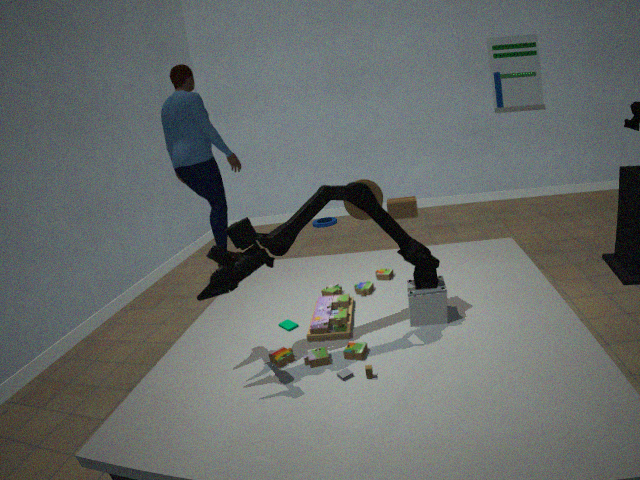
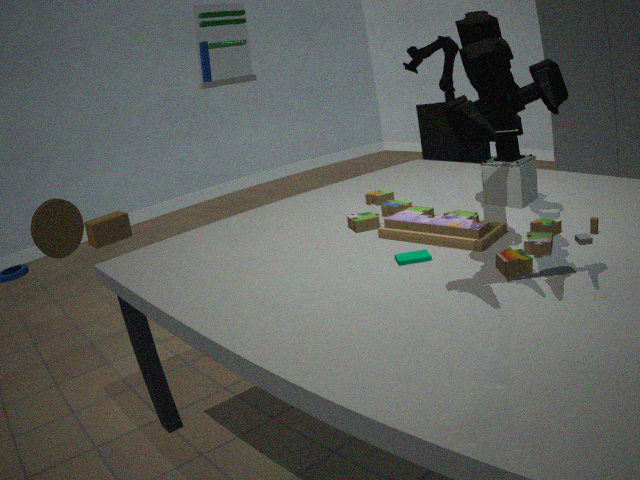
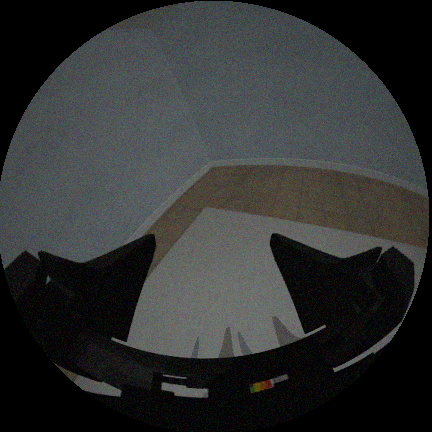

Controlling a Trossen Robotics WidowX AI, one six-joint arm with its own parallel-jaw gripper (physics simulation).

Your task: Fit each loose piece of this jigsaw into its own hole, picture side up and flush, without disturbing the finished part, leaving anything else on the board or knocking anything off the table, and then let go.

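The wooden-rimmed board (image 1: 329, 337) (image 2: 429, 238) holds a pink finished part (image 1: 321, 312) (image 2: 413, 219) and some green-topped pieces; which holes are empty is hard to tell. Loose around it lie a red-orange piece (image 1: 281, 355) (image 2: 514, 262) (image 3: 261, 386), a pink-green piece (image 1: 317, 357) (image 2: 538, 243), a green-orange piece (image 1: 356, 350) (image 2: 545, 225), a green-pink piece (image 2: 363, 221), a blue-green piece (image 1: 364, 287) (image 2: 396, 207) and an orange-green piece (image 1: 384, 274) (image 2: 379, 196). My gripper (image 3: 213, 239) is open and empty, high above the table on the red-orange piece's side, away from the arm's base.
A green tile (image 1: 288, 324) (image 2: 413, 257) lies beside the board. A grey block (image 1: 345, 374) (image 2: 584, 238) and a small upright wooden block (image 1: 368, 371) (image 2: 594, 225) stand near the green-orange piece. A person (image 1: 188, 129) is beyond the table.
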